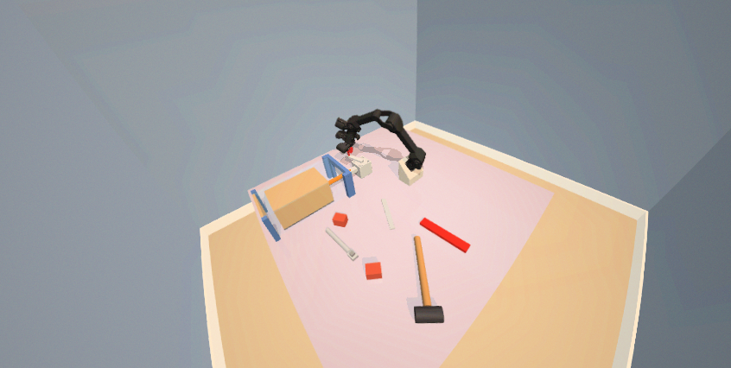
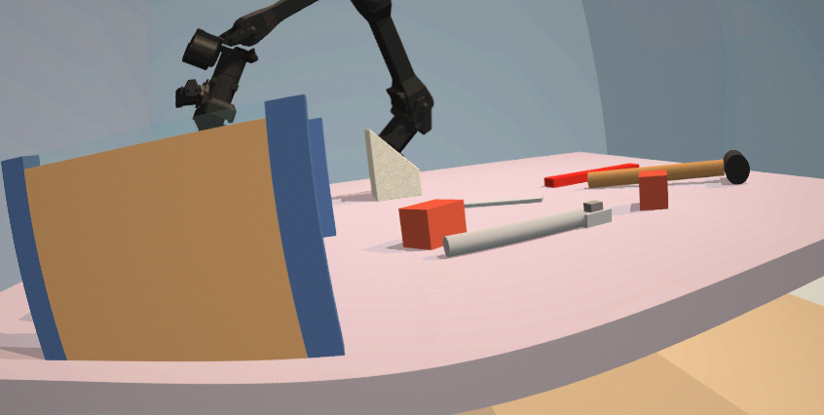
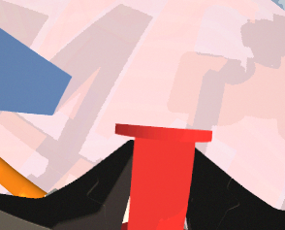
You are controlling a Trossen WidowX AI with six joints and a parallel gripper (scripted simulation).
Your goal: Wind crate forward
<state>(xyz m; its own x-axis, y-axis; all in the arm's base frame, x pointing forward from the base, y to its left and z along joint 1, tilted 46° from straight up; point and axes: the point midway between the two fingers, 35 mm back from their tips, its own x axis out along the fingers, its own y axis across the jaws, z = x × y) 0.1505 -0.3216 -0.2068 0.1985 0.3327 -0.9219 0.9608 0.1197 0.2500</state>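
The pale crank arm lies 5 cm to the left of my gripper tip, 3 cm below it and 1 cm behind it. Also, from my gripper tip: red knob (2 cm to the left); then pale winch (11 cm to the left, 10 cm below, 3 cm behind); then blue frame (14 cm ahead, 9 cm to the left, 3 cm below).
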